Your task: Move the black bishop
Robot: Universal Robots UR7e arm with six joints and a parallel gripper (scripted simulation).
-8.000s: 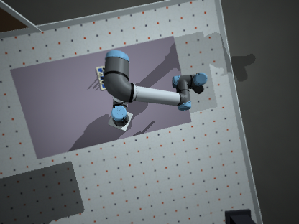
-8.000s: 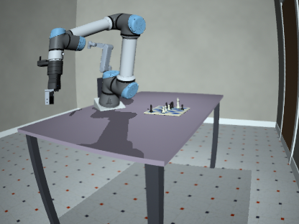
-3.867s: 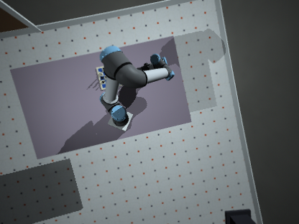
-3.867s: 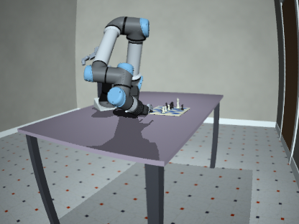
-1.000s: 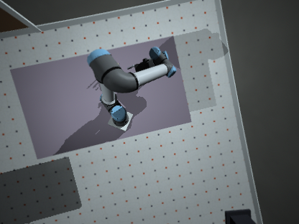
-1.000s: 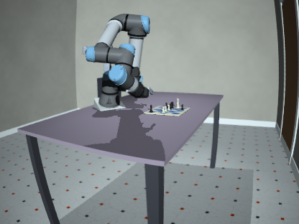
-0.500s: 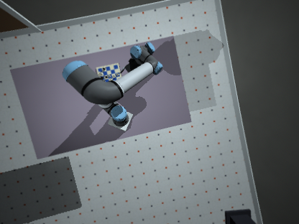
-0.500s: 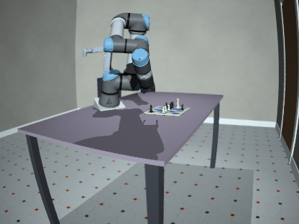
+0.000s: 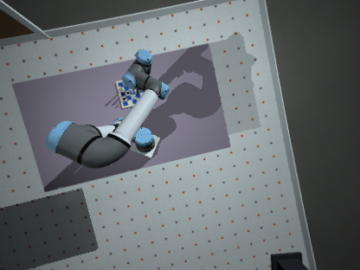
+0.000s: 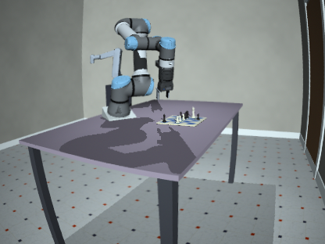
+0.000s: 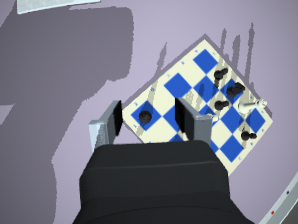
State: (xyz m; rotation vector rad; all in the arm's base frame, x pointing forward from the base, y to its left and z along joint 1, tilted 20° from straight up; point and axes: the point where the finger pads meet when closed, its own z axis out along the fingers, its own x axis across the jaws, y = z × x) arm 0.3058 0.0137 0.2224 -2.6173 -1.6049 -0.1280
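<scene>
My hand is 6 cm short of the chessboard, 10 cm to the right of it and 15 cm above it. From my hand the other things lie so: tall white piece (8 cm ahead, 18 cm to the left, 11 cm below).
</scene>
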